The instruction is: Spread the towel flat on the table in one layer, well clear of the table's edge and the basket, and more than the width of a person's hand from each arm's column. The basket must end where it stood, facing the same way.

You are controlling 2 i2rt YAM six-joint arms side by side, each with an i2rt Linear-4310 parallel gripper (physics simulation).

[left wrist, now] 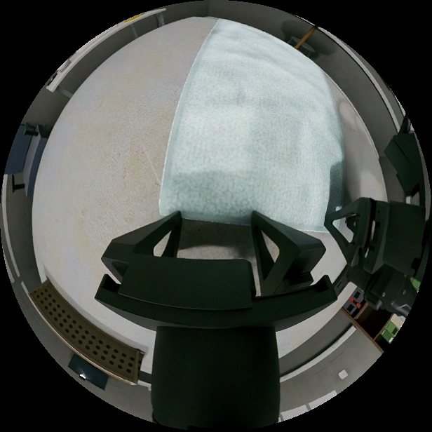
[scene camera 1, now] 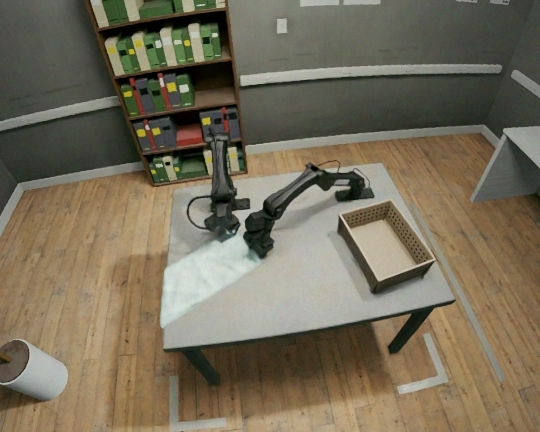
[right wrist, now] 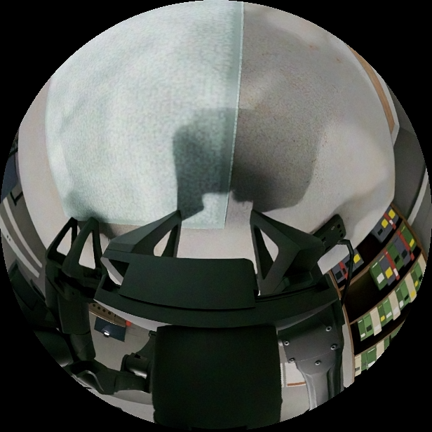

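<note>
The pale mint towel (scene camera 1: 205,280) (left wrist: 250,110) (right wrist: 135,100) lies as a long strip on the grey table (scene camera 1: 300,310), with soft ripples. Its far end reaches the table's left edge in scene camera 1; its layers cannot be told. My left gripper (scene camera 1: 264,252) (left wrist: 216,216) is open over the towel's near end, its fingertips near the end edge. My right gripper (scene camera 1: 227,234) (right wrist: 215,215) is open at another near corner, its fingers either side of the towel's long edge. Whether fingertips touch the cloth is unclear. The tan basket (scene camera 1: 405,276) (left wrist: 82,332) stands upright and empty at the table's right.
The two grippers are close together, the left one showing beside the right in the right wrist view. The arm bases stand along the table's back edge. A bookshelf (scene camera 1: 215,97) stands behind; a white bin (scene camera 1: 45,375) is on the floor at lower left.
</note>
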